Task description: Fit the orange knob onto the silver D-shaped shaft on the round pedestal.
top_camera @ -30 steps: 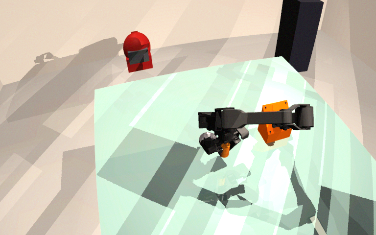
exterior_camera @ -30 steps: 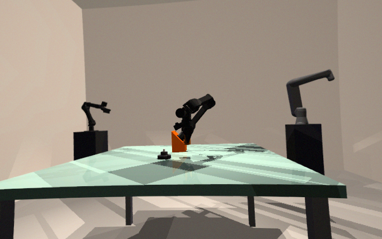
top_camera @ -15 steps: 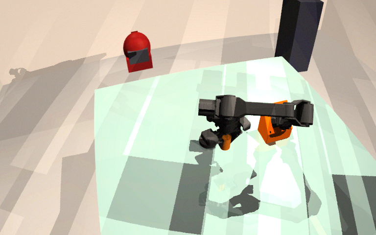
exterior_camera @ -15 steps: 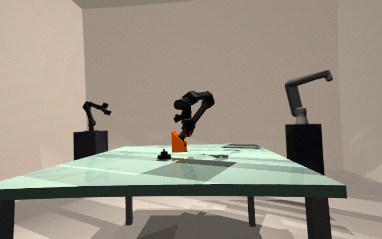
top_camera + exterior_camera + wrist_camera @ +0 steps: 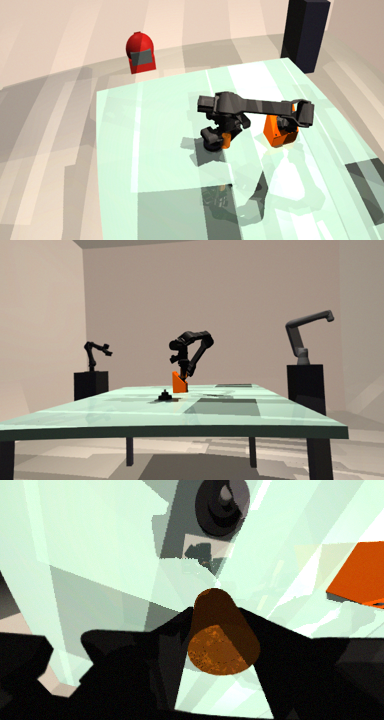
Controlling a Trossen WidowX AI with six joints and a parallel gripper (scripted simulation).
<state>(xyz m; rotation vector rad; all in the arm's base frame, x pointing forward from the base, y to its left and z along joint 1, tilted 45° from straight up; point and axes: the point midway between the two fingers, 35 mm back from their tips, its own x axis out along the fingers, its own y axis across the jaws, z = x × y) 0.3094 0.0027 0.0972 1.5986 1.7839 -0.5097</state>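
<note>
The pedestal is 12 cm to the right of my gripper tip, 11 cm below it and 1 cm ahead of it. Round my gripper tip: orange knob: 3 cm above.
</note>
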